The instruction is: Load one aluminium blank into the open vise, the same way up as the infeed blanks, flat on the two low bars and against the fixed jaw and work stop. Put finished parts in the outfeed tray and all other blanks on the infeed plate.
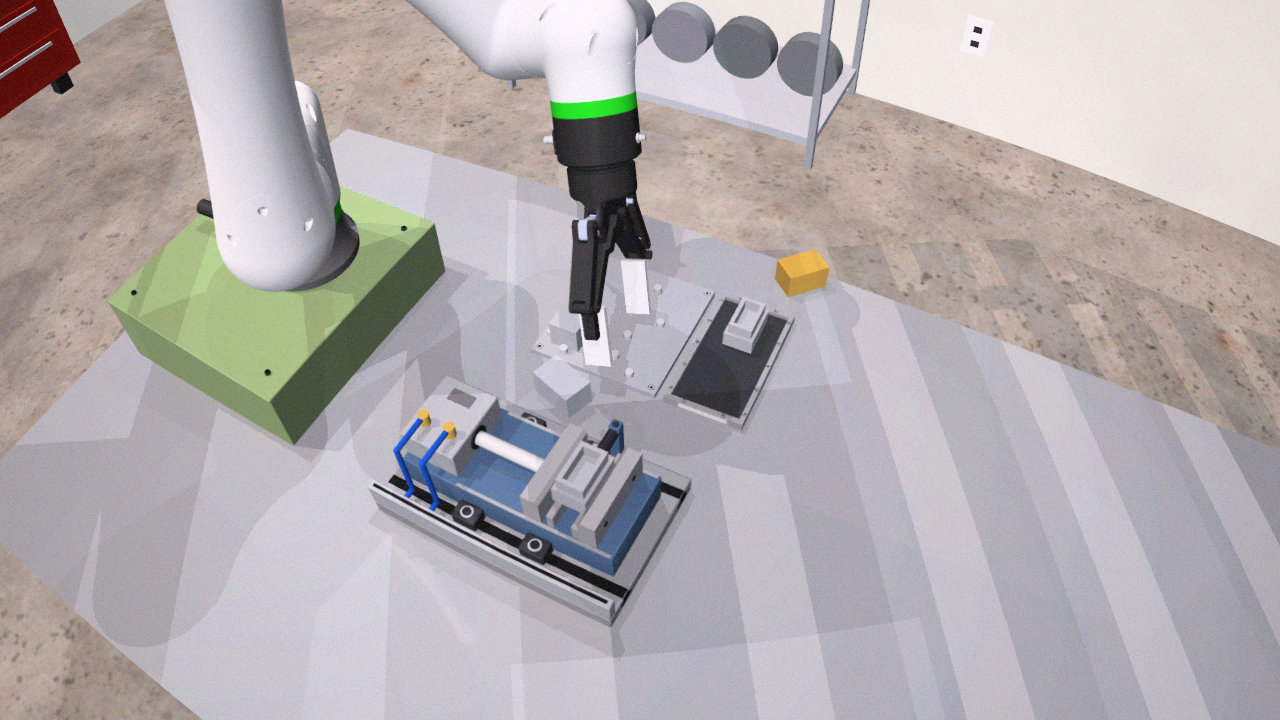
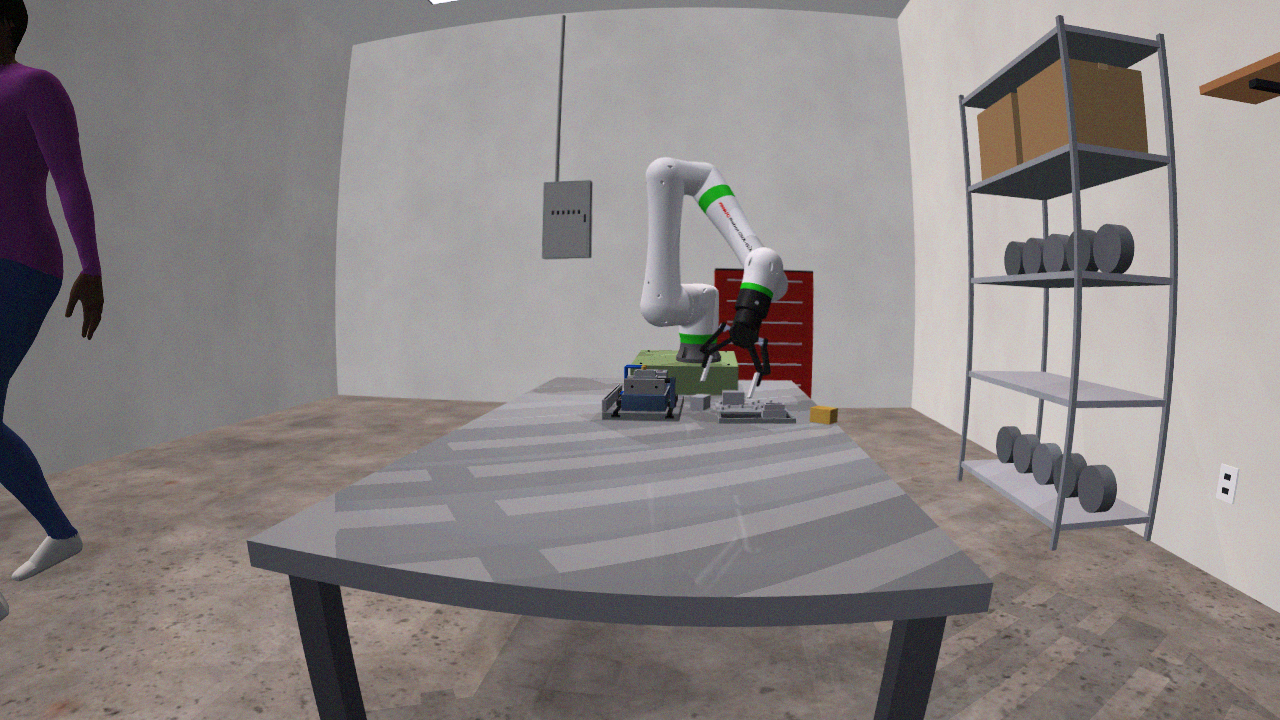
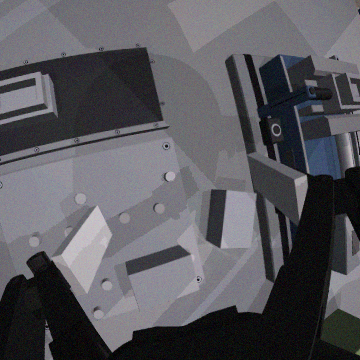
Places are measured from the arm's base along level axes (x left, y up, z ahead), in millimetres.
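Pixels of known places: gripper, fingertip midpoint: [image 1: 620, 336] [image 2: 726, 389] [image 3: 175, 196]; arm's base, link origin: [image 2: 698, 359].
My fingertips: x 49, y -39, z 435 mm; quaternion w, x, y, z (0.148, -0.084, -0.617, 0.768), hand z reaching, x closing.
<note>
Ahead of a thing's pixels: the offset from my fingertips to its top centre. "*": to the spot under its first point.
My gripper [image 1: 615, 311] [image 2: 729, 377] [image 3: 175, 196] is open and empty above the infeed plate {dy -51, dx +72, dz -26 mm} [image 1: 675, 313] [image 3: 125, 170]. A plain grey blank {dy -15, dx +28, dz -76 mm} [image 1: 563, 333] [image 2: 733, 397] [image 3: 160, 280] is on the plate, below and between the fingers. Another blank {dy -23, dx -65, dz -48 mm} [image 1: 562, 385] [image 2: 700, 402] [image 3: 235, 220] is turned at an angle by the plate's edge, on the vise side; whether it is tilted is unclear. The vise {dy +40, dx -212, dz -16 mm} [image 1: 519, 479] [image 2: 646, 399] [image 3: 322, 150] holds a pocketed part {dy +56, dx -212, dz +55 mm} [image 1: 581, 474] between its jaws, pocket up. A similar pocketed part {dy -18, dx +110, dz +123 mm} [image 1: 745, 324] [image 3: 22, 100] sits in the outfeed tray [image 1: 725, 376] [image 3: 115, 90].
The work stop {* dy +35, dx -155, dz +63 mm} [image 1: 614, 436] [image 3: 295, 97] rises beside the vise jaws. Two blue hoses {* dy +39, dx -273, dz -95 mm} [image 1: 425, 470] stand at the vise's other end. A yellow block {dy -23, dx +233, dz +163 mm} [image 1: 802, 272] [image 2: 823, 414] lies beyond the tray. The green robot base [image 1: 268, 331] stands behind. A person [image 2: 26, 179] stands at the left.
</note>
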